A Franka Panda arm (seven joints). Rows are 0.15 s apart.
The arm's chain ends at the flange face. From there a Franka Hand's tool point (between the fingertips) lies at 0.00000 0.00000 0.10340 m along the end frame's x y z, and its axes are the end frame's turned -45 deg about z.
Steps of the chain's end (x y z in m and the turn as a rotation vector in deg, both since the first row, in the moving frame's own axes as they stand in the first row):
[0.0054 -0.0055 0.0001 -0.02 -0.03 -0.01]
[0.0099 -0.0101 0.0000 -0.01 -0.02 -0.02]
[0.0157 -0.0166 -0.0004 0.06 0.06 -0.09]
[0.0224 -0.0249 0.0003 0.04 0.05 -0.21]
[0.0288 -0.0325 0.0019 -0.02 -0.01 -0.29]
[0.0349 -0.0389 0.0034 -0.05 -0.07 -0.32]
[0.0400 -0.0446 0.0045 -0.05 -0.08 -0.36]
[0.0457 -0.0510 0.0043 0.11 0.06 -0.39]
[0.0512 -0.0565 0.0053 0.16 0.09 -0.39]
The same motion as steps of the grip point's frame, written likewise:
[0.0076 -0.0001 0.0001 0.01 -0.04 -0.01]
[0.0141 -0.0002 0.0000 0.01 -0.02 -0.02]
[0.0230 -0.0006 -0.0004 0.00 0.08 -0.09]
[0.0336 -0.0018 0.0003 -0.01 0.06 -0.21]
[0.0433 -0.0026 0.0019 -0.01 -0.02 -0.29]
[0.0520 -0.0029 0.0034 0.01 -0.08 -0.32]
[0.0597 -0.0033 0.0045 0.02 -0.09 -0.36]
[0.0686 -0.0038 0.0043 0.04 0.12 -0.39]
[0.0765 -0.0038 0.0053 0.05 0.18 -0.39]

